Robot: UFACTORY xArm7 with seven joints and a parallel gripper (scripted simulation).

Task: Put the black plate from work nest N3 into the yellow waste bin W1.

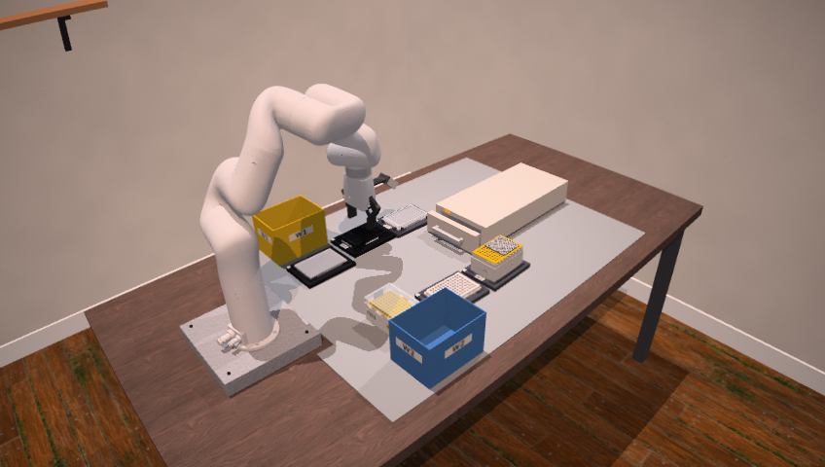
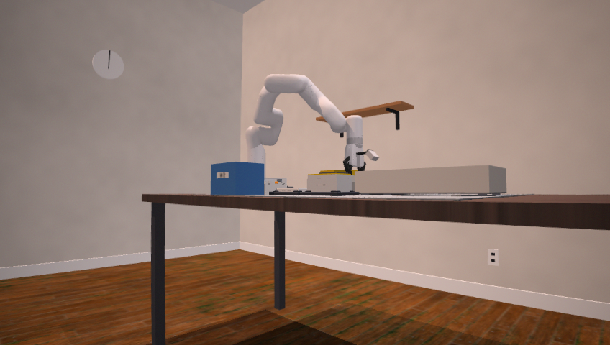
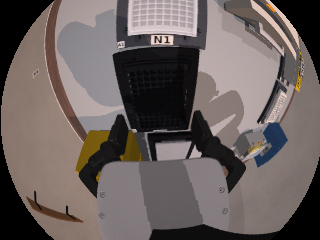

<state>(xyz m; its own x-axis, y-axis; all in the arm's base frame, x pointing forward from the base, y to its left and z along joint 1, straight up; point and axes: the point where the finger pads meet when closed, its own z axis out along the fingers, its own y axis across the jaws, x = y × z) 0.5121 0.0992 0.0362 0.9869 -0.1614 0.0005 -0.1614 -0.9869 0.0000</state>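
Right now my hand is 50 mm above the black plate. The rest, counted from my hand: drawer: 260 mm ahead, 250 mm to the right, 50 mm below; yellow bin W1: 150 mm behind, 160 mm to the left, 40 mm below; work nest N3: 70 mm below.
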